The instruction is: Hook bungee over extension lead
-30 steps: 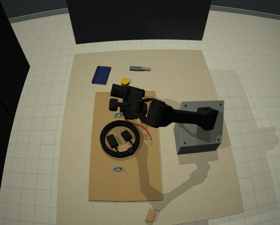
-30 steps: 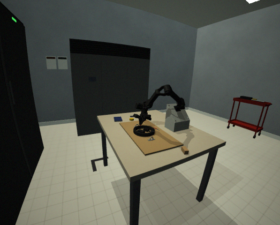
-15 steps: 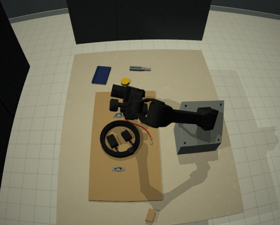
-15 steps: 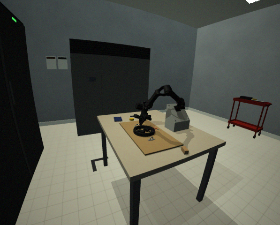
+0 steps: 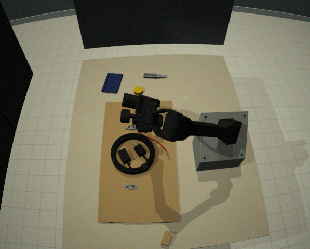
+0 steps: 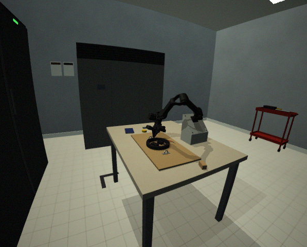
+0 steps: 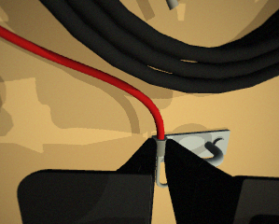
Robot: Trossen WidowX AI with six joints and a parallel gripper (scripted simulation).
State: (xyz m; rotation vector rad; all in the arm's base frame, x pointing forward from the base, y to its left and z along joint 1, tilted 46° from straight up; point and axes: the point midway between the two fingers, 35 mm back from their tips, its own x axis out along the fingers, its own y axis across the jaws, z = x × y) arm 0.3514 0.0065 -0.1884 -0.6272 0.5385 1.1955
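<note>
The extension lead coil lies 13 cm to the left of my hand, 4 cm ahead of it and 3 cm below it. From my hand the other things lie so: grey tool: 35 cm to the right, 11 cm behind, 5 cm below; then board: 14 cm to the left, 5 cm below, 2 cm ahead; then yellow disc: 24 cm to the right, 5 cm below.
</note>
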